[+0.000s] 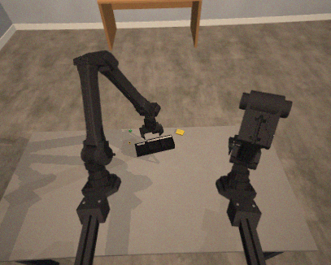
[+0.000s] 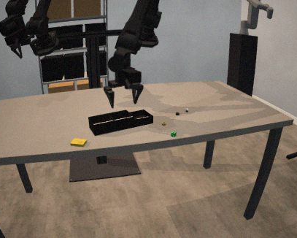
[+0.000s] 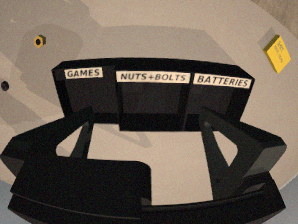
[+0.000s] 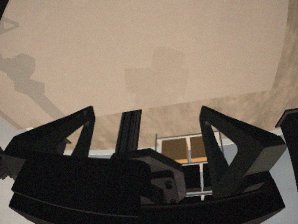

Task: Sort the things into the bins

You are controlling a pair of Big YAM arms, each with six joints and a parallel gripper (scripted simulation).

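Right now the small black piece is 250 mm to the left of my left hand, 90 mm below it and 80 mm behind it. The rest, counted from my left hand: small yellow ring (160 mm to the left, 90 mm below, 10 mm ahead); then green cube (170 mm to the left, 120 mm ahead, 90 mm below); then flat yellow piece (180 mm to the right, 110 mm ahead, 90 mm below).
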